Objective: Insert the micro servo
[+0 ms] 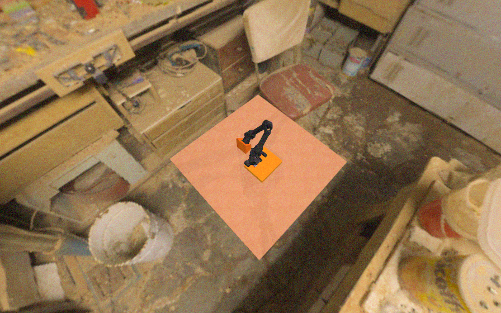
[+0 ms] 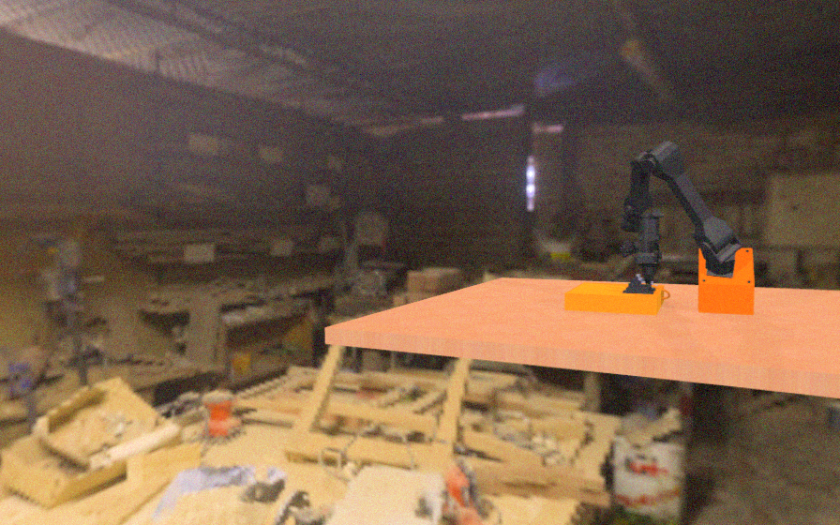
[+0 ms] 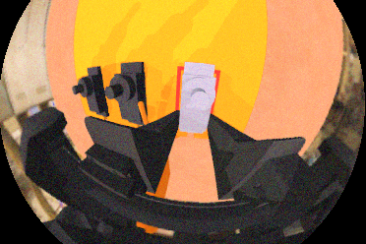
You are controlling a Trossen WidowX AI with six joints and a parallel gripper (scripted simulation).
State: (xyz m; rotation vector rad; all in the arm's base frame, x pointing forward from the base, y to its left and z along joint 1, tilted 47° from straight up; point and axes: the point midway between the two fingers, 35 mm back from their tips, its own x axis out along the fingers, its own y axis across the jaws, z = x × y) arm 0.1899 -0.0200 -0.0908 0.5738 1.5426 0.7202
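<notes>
My gripper tip is now 120 mm short of the robot deck, 80 mm to the right of it and 30 mm above it.
</notes>
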